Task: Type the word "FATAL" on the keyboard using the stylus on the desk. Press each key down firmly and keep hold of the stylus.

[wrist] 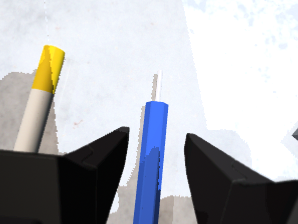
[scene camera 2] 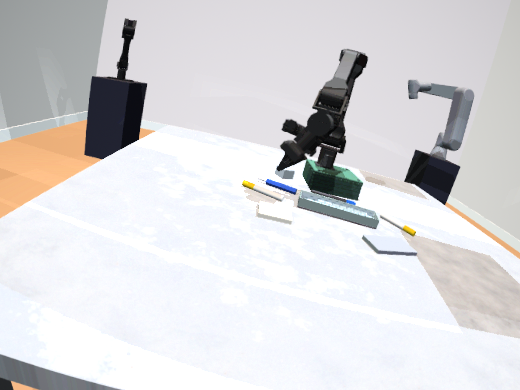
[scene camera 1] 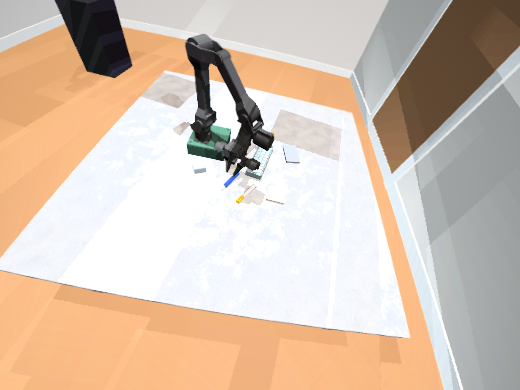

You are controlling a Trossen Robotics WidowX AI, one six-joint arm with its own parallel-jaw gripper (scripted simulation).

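A flat grey pad is visible in the pictures, and so is my gripper. The wrist view and scene camera 1 also show my gripper.
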